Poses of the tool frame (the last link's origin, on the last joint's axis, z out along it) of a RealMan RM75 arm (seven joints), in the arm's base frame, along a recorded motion.
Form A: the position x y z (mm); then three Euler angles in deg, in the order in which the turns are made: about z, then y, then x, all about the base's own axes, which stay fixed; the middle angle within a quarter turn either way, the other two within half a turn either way.
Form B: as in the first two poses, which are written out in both.
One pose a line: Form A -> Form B
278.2 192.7 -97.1 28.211 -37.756 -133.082 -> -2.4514 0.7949 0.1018 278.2 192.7 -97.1
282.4 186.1 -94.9 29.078 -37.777 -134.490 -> -2.4988 0.8065 0.0598 282.4 186.1 -94.9
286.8 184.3 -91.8 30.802 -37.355 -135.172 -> -2.5422 0.8192 0.0062 286.8 184.3 -91.8
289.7 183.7 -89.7 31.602 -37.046 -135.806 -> -2.5709 0.8230 -0.0265 289.7 183.7 -89.7
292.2 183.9 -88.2 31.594 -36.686 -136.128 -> -2.5788 0.8182 -0.0366 292.2 183.9 -88.2
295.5 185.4 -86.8 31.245 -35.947 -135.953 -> -2.5685 0.8058 -0.0345 295.5 185.4 -86.8
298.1 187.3 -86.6 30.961 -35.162 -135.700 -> -2.5574 0.7934 -0.0332 298.1 187.3 -86.6
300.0 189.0 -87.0 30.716 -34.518 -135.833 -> -2.5567 0.7829 -0.0380 300.0 189.0 -87.0
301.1 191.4 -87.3 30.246 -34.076 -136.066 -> -2.5554 0.7727 -0.0376 301.1 191.4 -87.3
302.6 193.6 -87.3 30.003 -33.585 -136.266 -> -2.5565 0.7640 -0.0418 302.6 193.6 -87.3
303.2 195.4 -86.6 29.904 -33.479 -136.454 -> -2.5595 0.7616 -0.0441 303.2 195.4 -86.6
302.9 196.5 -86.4 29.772 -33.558 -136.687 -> -2.5634 0.7611 -0.0444 302.9 196.5 -86.4
